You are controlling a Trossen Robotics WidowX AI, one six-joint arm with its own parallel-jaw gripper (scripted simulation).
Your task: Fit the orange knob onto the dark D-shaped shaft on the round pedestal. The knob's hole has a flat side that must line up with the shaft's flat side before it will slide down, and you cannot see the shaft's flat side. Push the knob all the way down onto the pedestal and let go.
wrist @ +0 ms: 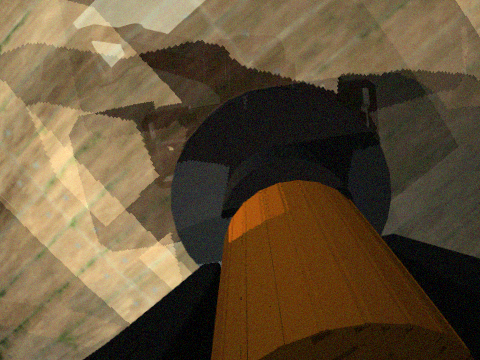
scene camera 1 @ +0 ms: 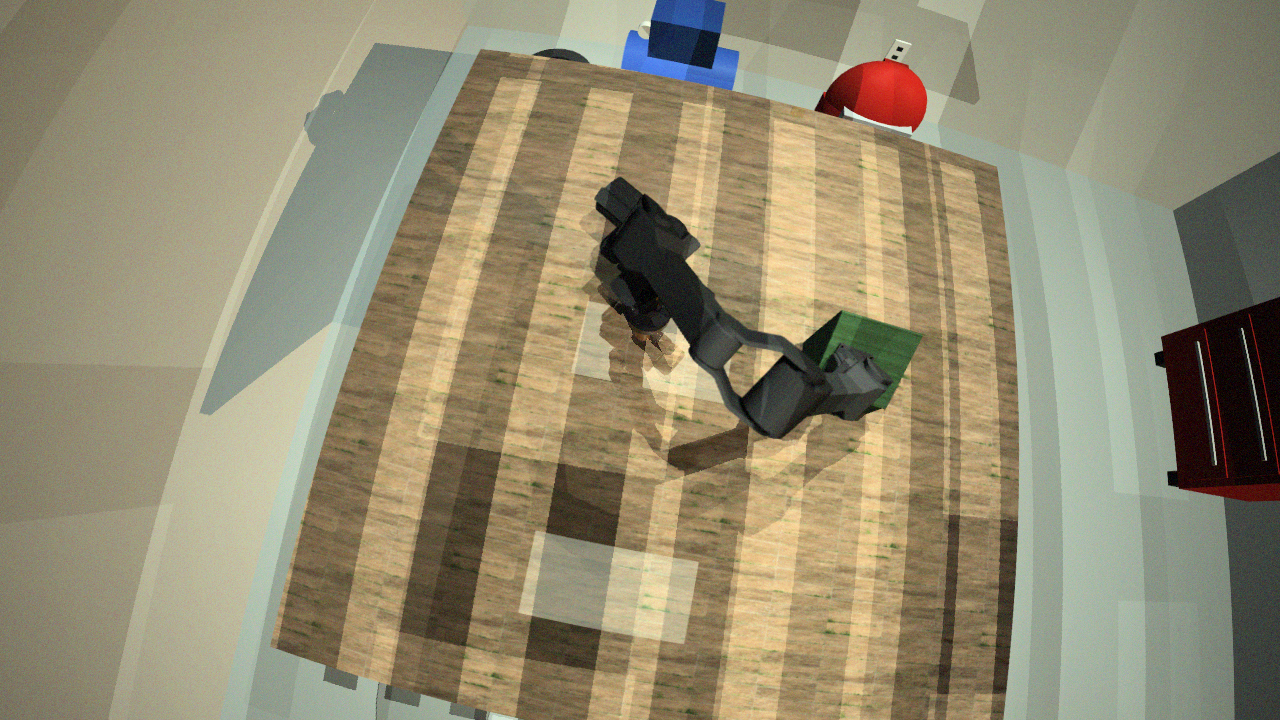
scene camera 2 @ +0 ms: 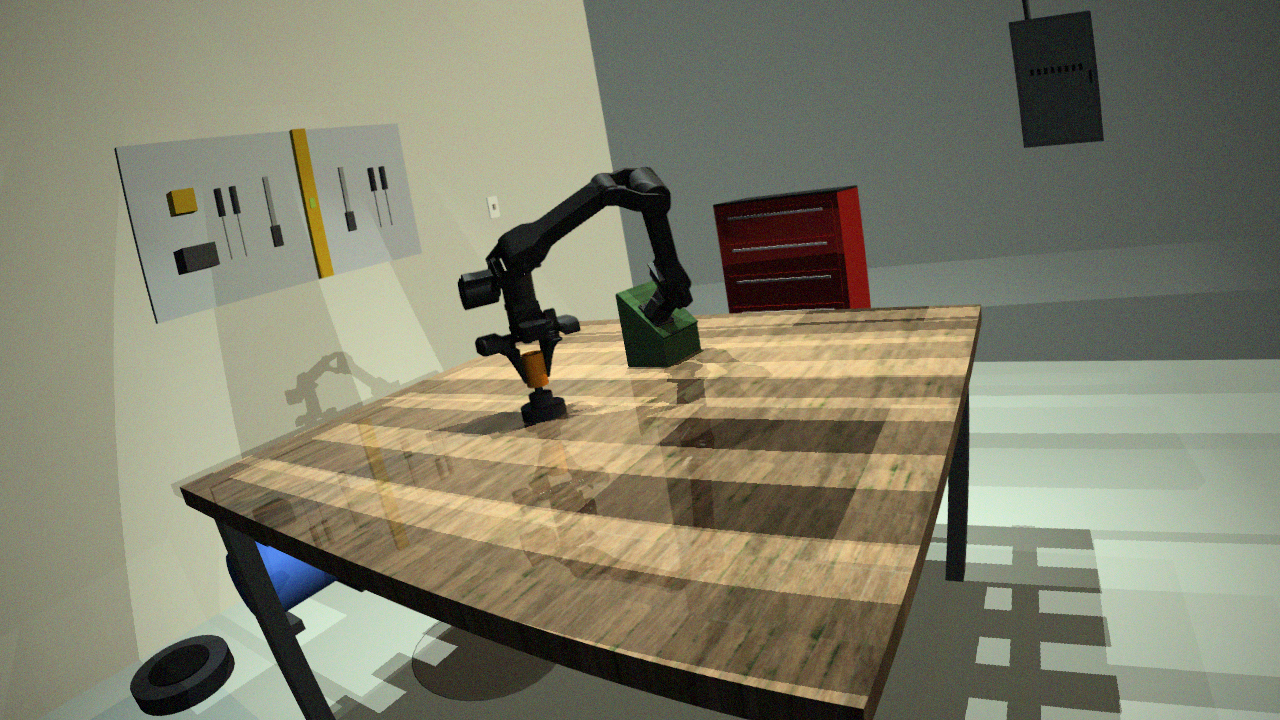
Labels:
gripper: holds an orange knob (scene camera 2: 533, 362)

